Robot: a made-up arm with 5 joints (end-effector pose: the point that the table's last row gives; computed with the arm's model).
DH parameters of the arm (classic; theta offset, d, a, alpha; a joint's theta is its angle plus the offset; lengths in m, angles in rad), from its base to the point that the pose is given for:
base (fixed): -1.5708 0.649 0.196 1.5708
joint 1: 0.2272 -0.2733 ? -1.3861
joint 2: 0 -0.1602 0.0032 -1.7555
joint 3: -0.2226 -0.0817 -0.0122 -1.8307
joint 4: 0 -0.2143 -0.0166 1.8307
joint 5: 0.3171 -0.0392 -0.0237 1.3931
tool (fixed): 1.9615 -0.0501 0 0
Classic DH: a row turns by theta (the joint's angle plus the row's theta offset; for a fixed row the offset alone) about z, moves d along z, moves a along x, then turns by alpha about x.
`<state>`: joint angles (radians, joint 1 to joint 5).
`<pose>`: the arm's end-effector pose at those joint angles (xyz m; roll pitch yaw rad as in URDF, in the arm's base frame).
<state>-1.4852 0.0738 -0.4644 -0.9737 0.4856</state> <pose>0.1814 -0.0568 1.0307 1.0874 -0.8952 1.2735</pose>
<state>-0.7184 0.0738 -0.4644 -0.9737 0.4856</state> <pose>0.1814 0.1691 0.8273 0.8805 -0.1477 1.3845</pose>
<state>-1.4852 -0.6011 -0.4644 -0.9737 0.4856</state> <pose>0.2809 -0.0653 1.0648 1.8627 -0.5790 0.5199</pose>
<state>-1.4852 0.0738 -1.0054 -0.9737 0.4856</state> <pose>0.1775 0.0480 1.0526 0.9026 -0.3752 1.3490</pose>
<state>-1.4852 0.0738 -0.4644 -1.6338 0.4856</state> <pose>0.1984 -0.0969 1.0021 0.4953 -0.9599 2.3106</pose>
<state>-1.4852 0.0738 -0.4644 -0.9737 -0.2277</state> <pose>0.1992 -0.0445 0.9992 0.3570 -0.6159 1.3840</pose>
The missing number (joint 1, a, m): -0.2767
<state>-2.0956 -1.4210 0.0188 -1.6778 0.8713</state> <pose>0.2514 -0.3584 0.9407 -2.6884 -0.0875 -0.7312</pose>
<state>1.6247 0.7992 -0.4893 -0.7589 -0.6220</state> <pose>0.1653 -0.3340 0.3705 2.5052 0.3932 -1.6211</pose>
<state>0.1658 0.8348 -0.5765 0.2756 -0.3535</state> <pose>0.1479 0.0751 0.4185 -1.3324 0.5064 0.5950</pose>
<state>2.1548 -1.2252 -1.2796 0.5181 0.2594</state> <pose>0.4562 -0.6097 0.5267 2.6482 -0.7225 1.0238</pose>
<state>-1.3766 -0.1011 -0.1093 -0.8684 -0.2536</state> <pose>0.2144 -0.0495 0.9635 0.7214 -0.7578 0.9915</pose>
